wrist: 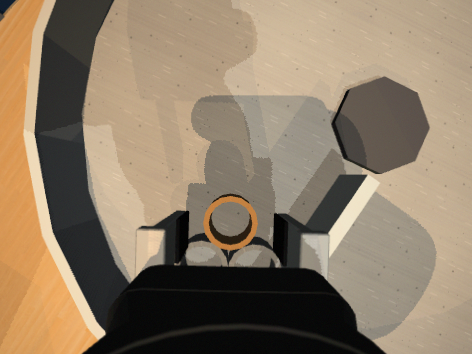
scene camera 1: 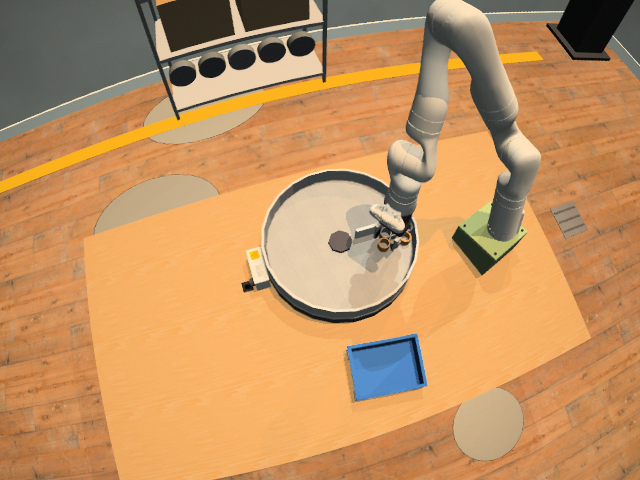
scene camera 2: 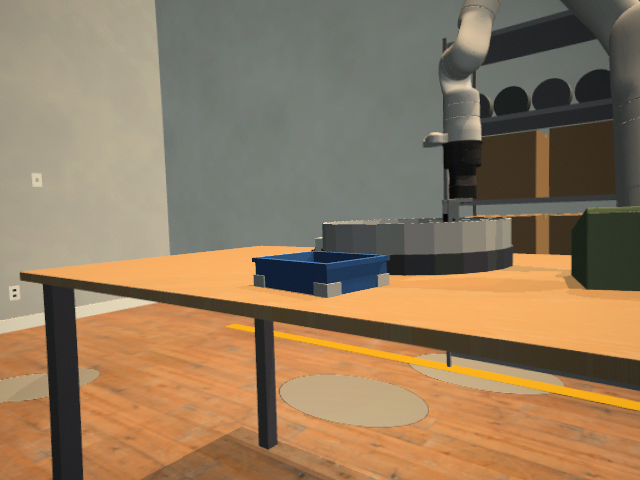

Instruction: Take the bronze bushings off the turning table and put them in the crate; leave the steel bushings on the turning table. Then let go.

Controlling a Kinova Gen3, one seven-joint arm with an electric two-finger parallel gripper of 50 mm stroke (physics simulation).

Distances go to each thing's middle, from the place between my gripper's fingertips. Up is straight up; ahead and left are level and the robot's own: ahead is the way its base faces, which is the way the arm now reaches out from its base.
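Scene:
Blue crate (scene camera 2: 324,274): from my hand, 33 cm to the left, 7 cm ahead, 5 cm below.

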